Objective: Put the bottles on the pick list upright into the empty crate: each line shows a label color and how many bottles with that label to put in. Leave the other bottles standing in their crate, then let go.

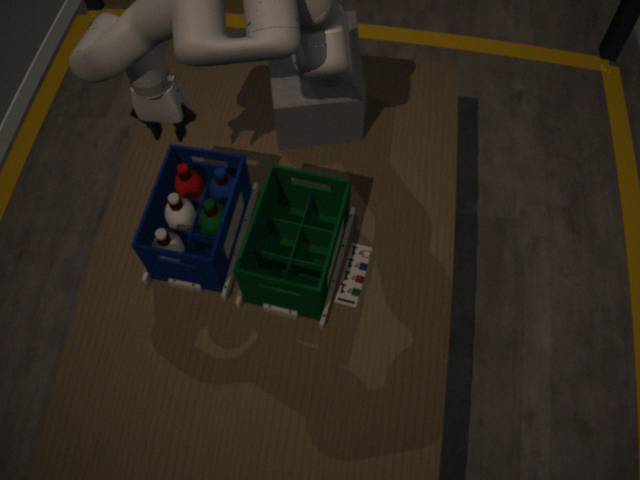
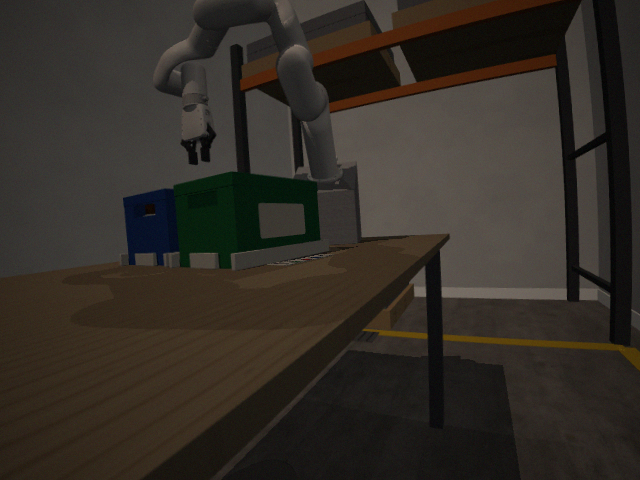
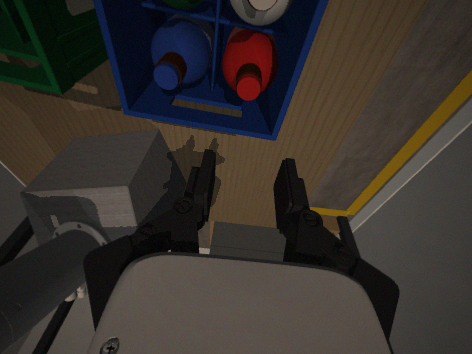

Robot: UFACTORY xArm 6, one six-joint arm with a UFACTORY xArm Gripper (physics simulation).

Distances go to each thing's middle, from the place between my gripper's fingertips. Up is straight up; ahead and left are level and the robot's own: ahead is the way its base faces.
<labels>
Right now my hand is 20 cm above the red bottle [image 3: 250, 61]. From my hand the other things lie so: green bottle [image 1: 209, 218]: 20 cm below, 9 cm to the left, 9 cm ahead; pick list [image 1: 358, 258]: 43 cm to the left, 28 cm below, 14 cm ahead; blue bottle [image 3: 182, 48]: 20 cm below, 9 cm to the left.
</labels>
